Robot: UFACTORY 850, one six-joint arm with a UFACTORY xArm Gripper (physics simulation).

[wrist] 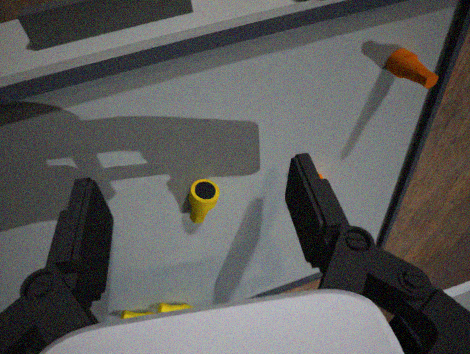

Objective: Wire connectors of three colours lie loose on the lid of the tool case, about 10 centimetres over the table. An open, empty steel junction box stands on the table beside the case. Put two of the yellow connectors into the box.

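A yellow connector (202,200) lies on the grey case lid (310,95), its dark round open end facing the camera. My gripper (198,186) is open and empty; its two black fingers stand wide apart, one to the left and one to the right of this connector in the view, touching neither side of it. Two more yellow connectors, one (136,314) and another (174,307), show partly at the bottom, cut off by the pale gripper housing. The junction box does not show in the view.
An orange connector (410,67) lies near the lid's right edge. A bit of another orange one (321,176) peeks out behind the right finger. A dark grey block (110,20) is at the top left. Brown wooden table (437,185) shows at the right.
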